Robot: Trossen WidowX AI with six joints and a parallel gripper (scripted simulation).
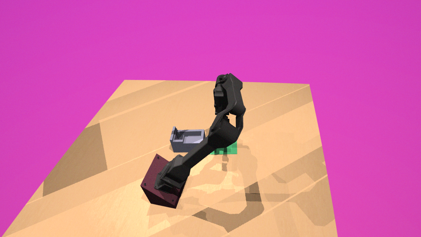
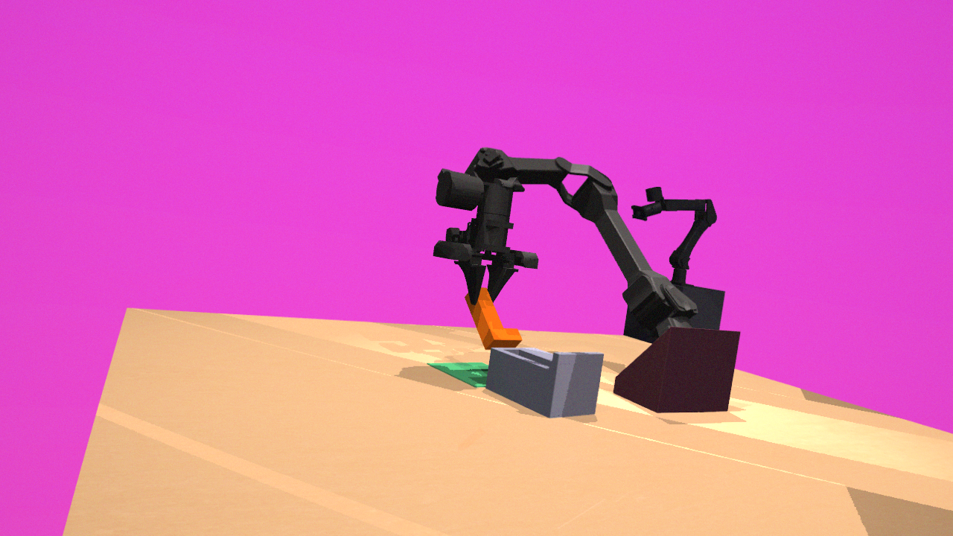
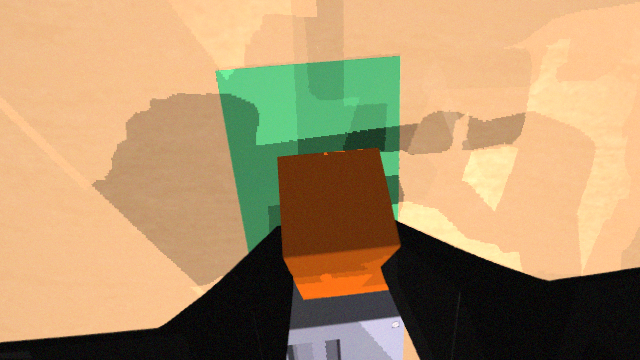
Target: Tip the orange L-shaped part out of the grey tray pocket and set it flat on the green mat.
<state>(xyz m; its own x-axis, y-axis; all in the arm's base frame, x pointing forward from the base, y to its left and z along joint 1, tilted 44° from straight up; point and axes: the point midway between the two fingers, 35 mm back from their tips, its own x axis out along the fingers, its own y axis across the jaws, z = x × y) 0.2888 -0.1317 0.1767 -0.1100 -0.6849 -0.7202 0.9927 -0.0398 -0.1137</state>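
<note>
My gripper tip is now 2 cm to the right of the green mat and 13 cm above it. Also, from my gripper tip: orange L-shaped part 2 cm behind, 3 cm to the left, 3 cm below.
</note>
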